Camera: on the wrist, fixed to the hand. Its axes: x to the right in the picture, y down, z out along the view.
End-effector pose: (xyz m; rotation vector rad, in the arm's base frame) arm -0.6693 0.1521 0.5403 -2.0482 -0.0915 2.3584
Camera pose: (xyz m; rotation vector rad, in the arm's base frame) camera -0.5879 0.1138 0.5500 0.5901 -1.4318 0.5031
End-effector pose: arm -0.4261 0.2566 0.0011 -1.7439 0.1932 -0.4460
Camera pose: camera -0.4735 0.1858 -0.0292 0.4977 2.6077 0.9526
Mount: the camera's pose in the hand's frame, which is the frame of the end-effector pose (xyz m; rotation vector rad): -0.0230 0.0398 -0.0779 -0.0739 -1.0271 -2.9230
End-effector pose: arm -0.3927 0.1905 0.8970 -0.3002 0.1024 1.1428
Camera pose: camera -0.4327 0.1631 0.8207 0.2621 -0.9992 -1.7189
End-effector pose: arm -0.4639 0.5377 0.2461 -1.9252 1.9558 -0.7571
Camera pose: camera -0.5385 0.5716 0.2843 2.2908 2.0236 -0.2882
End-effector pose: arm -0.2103 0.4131 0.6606 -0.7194 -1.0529 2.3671
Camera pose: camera -0.1520 0.4174 0.5916 1.4209 -0.7827 -0.2607
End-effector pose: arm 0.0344 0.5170 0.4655 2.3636 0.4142 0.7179
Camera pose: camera -0.0253 0.5136 0.5334 -0.1208 1.9245 -1.5190
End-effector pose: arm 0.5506 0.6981 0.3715 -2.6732 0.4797 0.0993
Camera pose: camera 0.5149 0.6390 0.4299 -0.5298 -2.9254 0.3760
